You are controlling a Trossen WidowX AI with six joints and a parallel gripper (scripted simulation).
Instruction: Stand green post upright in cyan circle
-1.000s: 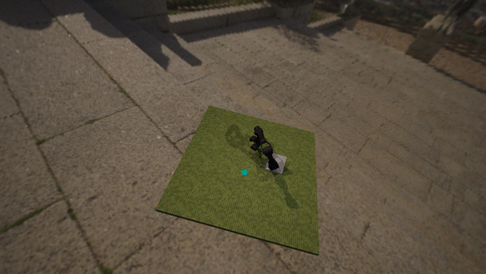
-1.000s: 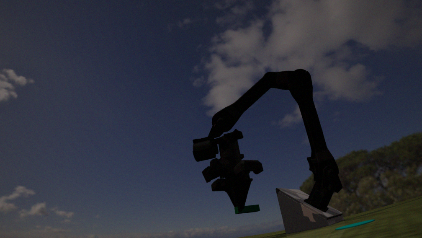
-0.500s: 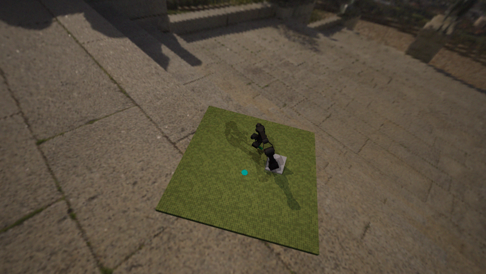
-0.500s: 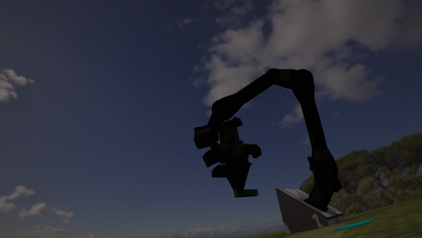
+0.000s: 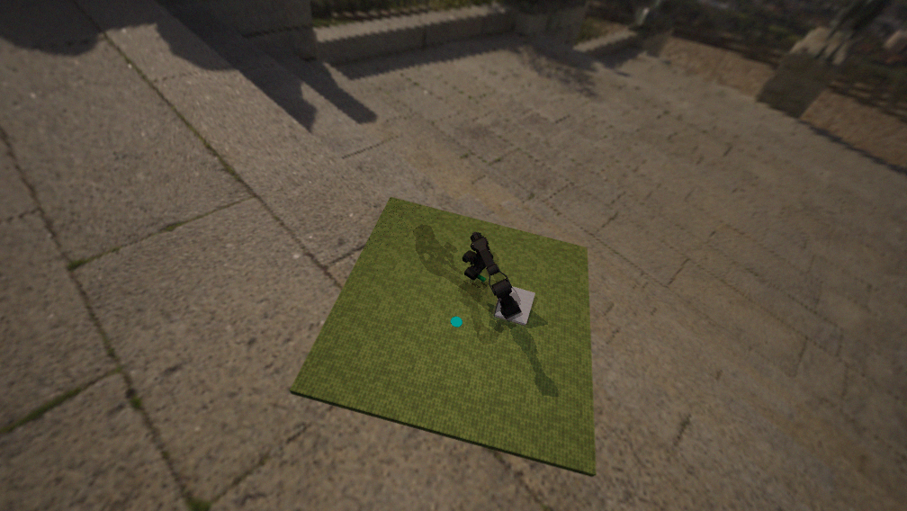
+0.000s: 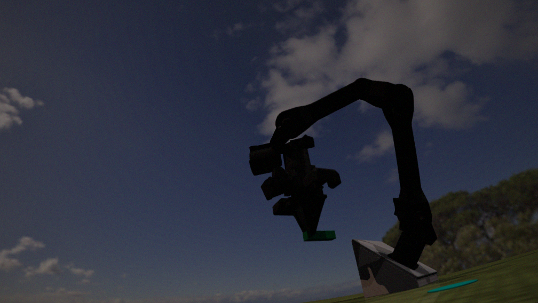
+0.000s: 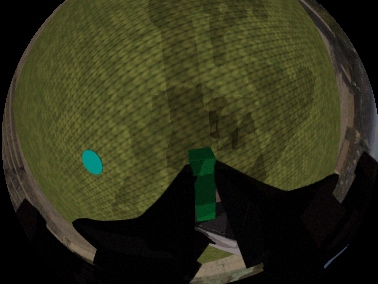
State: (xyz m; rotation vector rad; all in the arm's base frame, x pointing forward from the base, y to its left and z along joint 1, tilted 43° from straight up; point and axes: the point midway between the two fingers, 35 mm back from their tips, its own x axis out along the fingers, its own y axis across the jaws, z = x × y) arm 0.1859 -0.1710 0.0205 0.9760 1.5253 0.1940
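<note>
Now: the cyan circle 21 cm to the left of my gripper tip, 13 cm below it and 6 cm ahead of it. Also, from my gripper tip: green post (2 cm behind, 1 cm to the left).
</note>
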